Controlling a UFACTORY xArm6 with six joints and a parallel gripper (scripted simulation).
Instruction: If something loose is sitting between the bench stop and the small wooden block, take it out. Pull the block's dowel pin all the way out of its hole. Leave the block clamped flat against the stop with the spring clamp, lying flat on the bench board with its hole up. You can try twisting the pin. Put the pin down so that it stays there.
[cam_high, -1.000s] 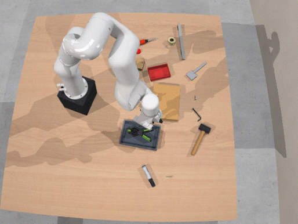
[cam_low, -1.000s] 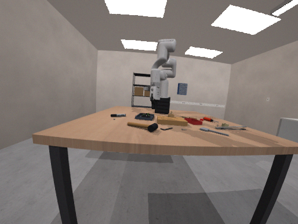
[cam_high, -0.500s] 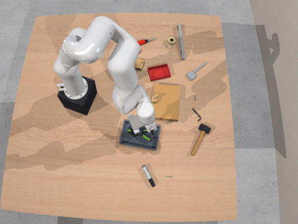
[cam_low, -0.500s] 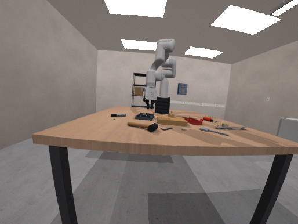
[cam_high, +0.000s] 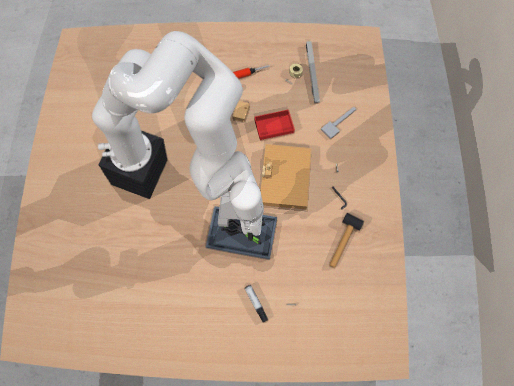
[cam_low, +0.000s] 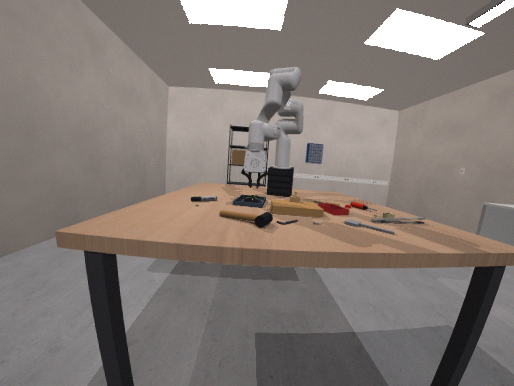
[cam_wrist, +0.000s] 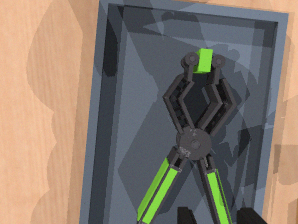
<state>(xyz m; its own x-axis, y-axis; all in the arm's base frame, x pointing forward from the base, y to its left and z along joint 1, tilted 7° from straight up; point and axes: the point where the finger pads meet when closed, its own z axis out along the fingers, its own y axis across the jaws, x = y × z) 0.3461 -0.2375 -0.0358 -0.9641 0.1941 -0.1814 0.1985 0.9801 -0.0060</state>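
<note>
The dark grey tray lies 40 mm behind my hand and 90 mm below it. Round my hand: hex key: 290 mm ahead, 60 mm to the left, 90 mm below; small wooden block: 70 mm ahead, 180 mm to the left, 60 mm below; dowel pin: 70 mm ahead, 180 mm to the left, 40 mm below.
</note>
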